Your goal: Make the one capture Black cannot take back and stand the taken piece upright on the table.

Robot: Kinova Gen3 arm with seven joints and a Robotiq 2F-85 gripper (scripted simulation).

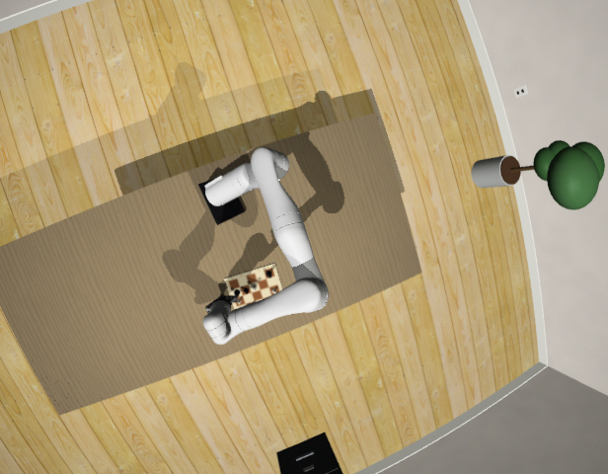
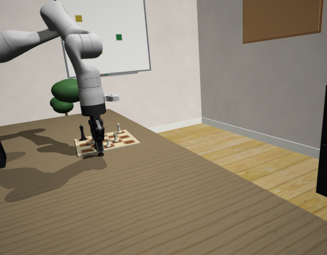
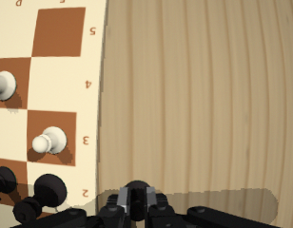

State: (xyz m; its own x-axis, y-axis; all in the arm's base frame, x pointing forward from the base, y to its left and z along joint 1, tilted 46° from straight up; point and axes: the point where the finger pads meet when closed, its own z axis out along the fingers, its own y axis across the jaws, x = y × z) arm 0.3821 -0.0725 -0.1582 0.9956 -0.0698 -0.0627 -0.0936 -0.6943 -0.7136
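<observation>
Right now the black pawn is 1 cm below my hand. Also, from my hand: tall black piece 22 cm to the left; then tall white piece 2 cm ahead, 14 cm to the left; then chessboard 6 cm ahead, 13 cm to the left, 3 cm below.
</observation>
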